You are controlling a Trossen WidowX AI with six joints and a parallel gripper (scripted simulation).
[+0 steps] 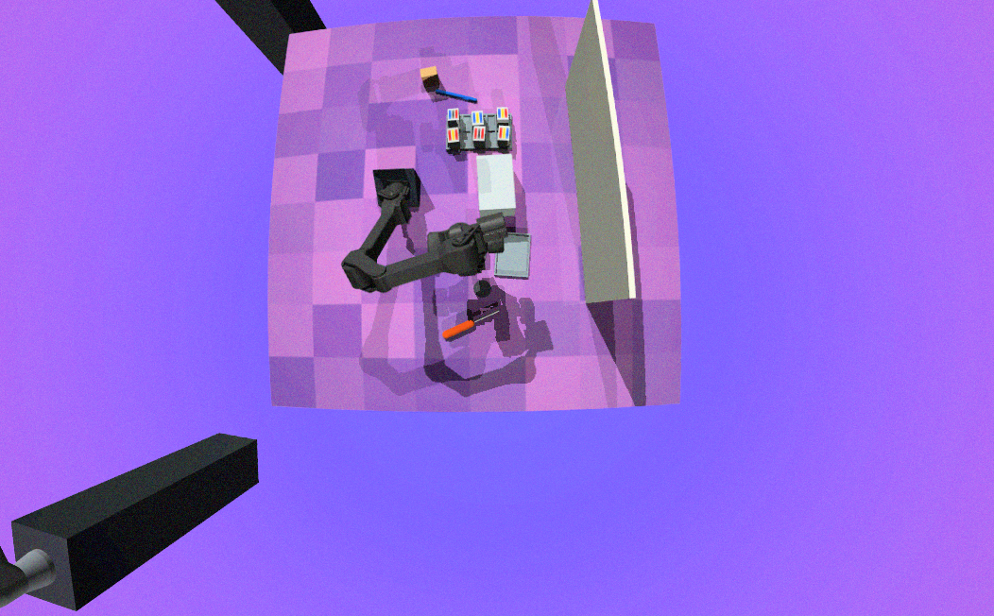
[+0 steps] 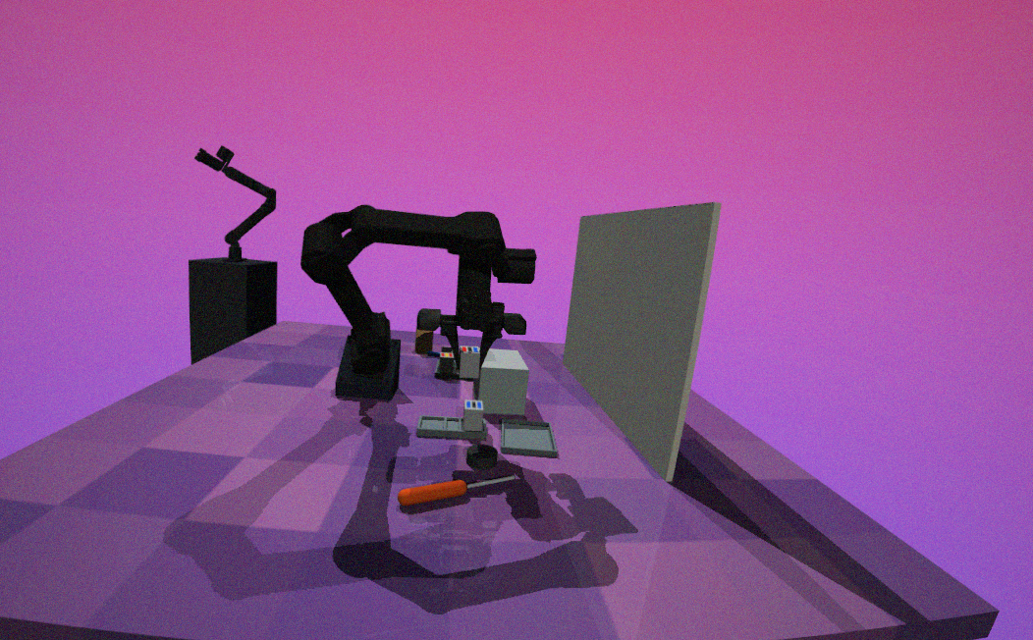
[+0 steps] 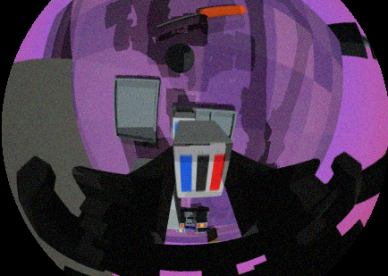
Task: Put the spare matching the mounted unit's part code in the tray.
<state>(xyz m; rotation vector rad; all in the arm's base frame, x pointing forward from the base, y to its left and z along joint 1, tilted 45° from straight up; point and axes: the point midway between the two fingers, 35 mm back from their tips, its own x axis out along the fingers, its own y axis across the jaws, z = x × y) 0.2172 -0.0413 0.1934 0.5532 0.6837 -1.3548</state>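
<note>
The grey tray lies 12 cm below my gripper tip and 12 cm ahead of it. The rest, counted from my gripper tip: dark puck (12 cm below, 10 cm to the right, 4 cm ahead); tall grey panel (31 cm ahead, 22 cm to the left, 10 cm above); low grey rack (12 cm below, 2 cm behind, 1 cm to the left).
</note>
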